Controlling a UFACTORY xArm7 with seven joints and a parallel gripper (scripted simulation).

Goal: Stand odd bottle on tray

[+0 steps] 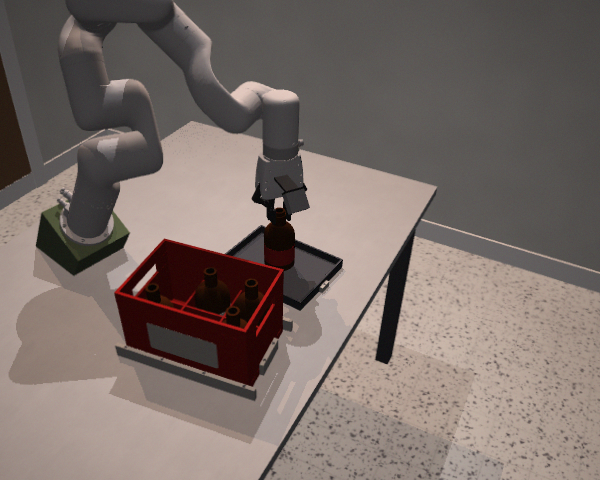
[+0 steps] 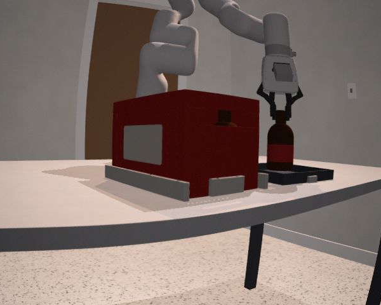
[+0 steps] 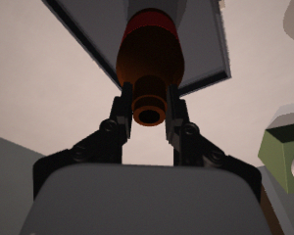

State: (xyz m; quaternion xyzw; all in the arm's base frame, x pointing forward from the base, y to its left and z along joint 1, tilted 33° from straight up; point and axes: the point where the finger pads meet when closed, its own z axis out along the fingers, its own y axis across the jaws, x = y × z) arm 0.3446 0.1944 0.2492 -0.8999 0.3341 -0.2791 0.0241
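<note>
Now: the black tray 16 cm below my hand. The rest, counted from my hand: red crate (4 cm behind, 29 cm to the right, 8 cm below).
</note>
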